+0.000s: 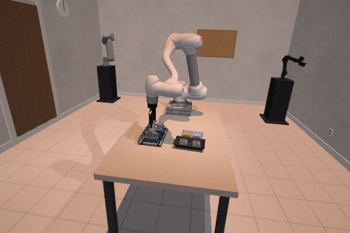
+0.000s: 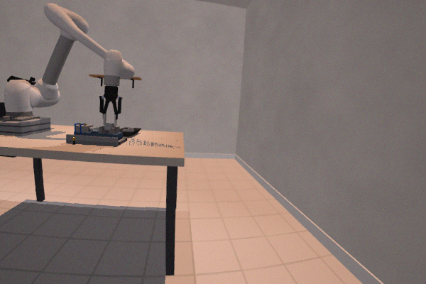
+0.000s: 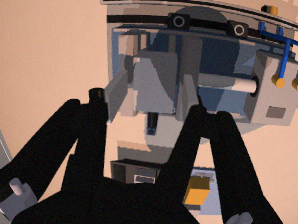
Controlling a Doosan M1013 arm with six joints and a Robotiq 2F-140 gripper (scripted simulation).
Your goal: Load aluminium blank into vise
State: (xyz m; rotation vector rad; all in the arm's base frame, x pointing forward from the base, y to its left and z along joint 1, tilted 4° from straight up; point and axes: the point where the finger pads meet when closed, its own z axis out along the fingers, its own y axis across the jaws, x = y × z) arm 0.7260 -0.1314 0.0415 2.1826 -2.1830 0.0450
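The grey aluminium blank is 40 mm below my hand. Also, from my hand: vise 100 mm below, 70 mm behind; piston rod 90 mm behind, 60 mm below; brass blank 280 mm to the left, 110 mm below, 100 mm behind.
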